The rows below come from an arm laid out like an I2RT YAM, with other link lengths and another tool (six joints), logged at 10 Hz.
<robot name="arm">
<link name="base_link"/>
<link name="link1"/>
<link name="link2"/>
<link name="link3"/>
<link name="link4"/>
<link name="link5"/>
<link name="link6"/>
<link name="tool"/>
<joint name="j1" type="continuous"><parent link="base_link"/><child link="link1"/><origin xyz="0 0 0.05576" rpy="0 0 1.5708"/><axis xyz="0 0 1"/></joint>
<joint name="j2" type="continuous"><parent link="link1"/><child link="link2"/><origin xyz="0.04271 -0.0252 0.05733" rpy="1.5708 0 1.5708"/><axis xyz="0 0 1"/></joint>
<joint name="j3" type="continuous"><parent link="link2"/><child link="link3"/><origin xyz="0.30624 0 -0.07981" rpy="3.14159 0 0"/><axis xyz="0 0 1"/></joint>
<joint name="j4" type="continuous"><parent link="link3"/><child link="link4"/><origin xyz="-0.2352 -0.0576 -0.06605" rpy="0 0 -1.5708"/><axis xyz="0 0 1"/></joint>
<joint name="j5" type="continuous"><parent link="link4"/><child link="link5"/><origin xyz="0.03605 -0.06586 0.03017" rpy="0 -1.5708 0"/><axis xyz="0 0 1"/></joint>
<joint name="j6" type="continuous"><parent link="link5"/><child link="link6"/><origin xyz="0 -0.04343 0.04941" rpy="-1.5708 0 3.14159"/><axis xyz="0 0 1"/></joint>
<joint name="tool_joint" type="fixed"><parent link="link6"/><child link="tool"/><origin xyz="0.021 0.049 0.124" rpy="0.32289 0 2.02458"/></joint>
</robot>
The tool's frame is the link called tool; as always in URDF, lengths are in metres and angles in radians. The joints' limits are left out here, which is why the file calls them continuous.
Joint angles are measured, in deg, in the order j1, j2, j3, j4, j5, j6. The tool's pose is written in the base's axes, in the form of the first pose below.
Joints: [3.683, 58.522, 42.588, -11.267, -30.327, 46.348]
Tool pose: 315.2 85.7 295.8 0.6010 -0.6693 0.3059 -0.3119
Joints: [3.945, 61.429, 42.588, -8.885, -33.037, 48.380]
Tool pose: 324.0 93.6 289.8 0.6166 -0.6647 0.3114 -0.2845
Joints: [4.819, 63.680, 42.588, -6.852, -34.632, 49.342]
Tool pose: 330.0 102.7 285.5 0.6269 -0.6644 0.3084 -0.2653
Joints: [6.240, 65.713, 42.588, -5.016, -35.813, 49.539]
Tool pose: 333.9 114.5 281.5 0.6352 -0.6679 0.2981 -0.2482
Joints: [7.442, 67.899, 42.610, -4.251, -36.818, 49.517]
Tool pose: 337.1 124.9 272.8 0.6376 -0.6746 0.2944 -0.2274
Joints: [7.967, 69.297, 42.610, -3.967, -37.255, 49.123]
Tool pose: 339.3 129.9 266.4 0.6364 -0.6800 0.2926 -0.2169
